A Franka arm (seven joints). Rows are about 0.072 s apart.
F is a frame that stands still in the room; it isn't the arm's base.
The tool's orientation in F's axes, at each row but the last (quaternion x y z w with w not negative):
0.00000 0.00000 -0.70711 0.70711
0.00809 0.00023 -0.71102 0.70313
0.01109 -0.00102 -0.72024 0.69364
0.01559 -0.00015 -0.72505 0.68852
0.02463 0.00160 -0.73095 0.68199
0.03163 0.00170 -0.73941 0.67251
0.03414 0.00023 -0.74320 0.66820
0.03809 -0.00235 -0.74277 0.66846
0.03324 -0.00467 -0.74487 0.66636
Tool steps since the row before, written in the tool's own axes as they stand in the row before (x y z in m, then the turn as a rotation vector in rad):
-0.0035 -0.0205 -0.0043 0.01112 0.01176 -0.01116
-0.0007 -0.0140 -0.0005 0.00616 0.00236 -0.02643
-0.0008 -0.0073 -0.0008 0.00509 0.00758 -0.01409
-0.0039 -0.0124 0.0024 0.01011 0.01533 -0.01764
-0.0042 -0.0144 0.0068 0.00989 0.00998 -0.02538
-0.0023 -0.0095 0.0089 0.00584 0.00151 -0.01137
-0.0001 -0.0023 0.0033 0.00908 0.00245 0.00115
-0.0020 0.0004 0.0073 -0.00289 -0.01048 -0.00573
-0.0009 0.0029 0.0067 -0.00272 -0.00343 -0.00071
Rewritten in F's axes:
-0.0205 0.0035 -0.0043 0.01176 -0.01112 -0.01116
-0.0140 0.0009 -0.0006 0.00259 -0.00588 -0.02647
-0.0072 0.0011 -0.0009 0.00763 -0.00518 -0.01403
-0.0122 0.0045 0.0022 0.01519 -0.01051 -0.01753
-0.0143 0.0049 0.0065 0.01013 -0.00964 -0.02541
-0.0096 0.0028 0.0086 0.00146 -0.00544 -0.01157
-0.0024 0.0002 0.0032 0.00142 -0.00933 0.00079
0.0002 0.0016 0.0074 -0.00976 0.00426 -0.00613
0.0026 0.0003 0.0069 -0.00307 0.00311 -0.00077

